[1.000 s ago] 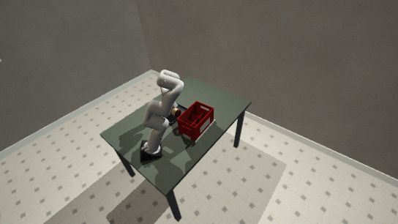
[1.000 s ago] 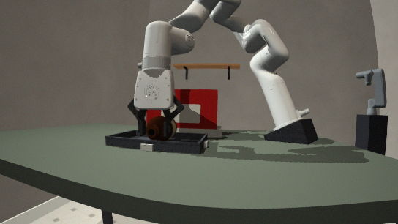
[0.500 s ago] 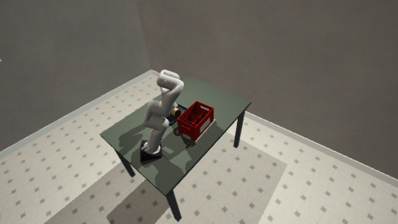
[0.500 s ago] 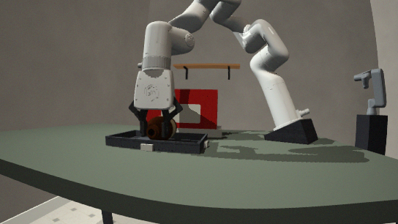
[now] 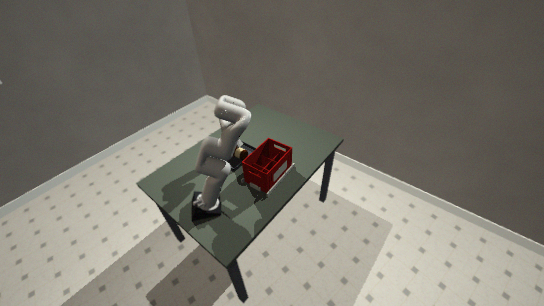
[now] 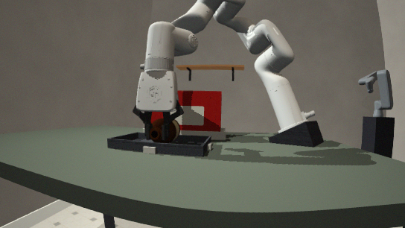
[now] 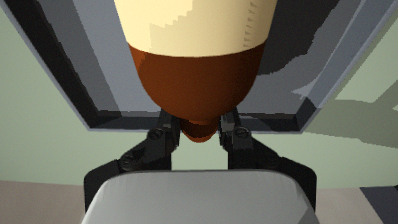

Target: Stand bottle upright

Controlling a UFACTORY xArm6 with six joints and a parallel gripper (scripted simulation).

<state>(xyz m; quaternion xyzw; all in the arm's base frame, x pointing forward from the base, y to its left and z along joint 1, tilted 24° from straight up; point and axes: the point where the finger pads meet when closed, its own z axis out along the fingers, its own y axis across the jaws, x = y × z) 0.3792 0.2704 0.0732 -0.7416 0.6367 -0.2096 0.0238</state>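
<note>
Right now my hand is 5 cm to the left of the brown bottle and 1 cm short of it. Round my hand: dark tray (5 cm to the right, 3 cm below); then crate (35 cm to the right, 4 cm above, 1 cm ahead).
</note>
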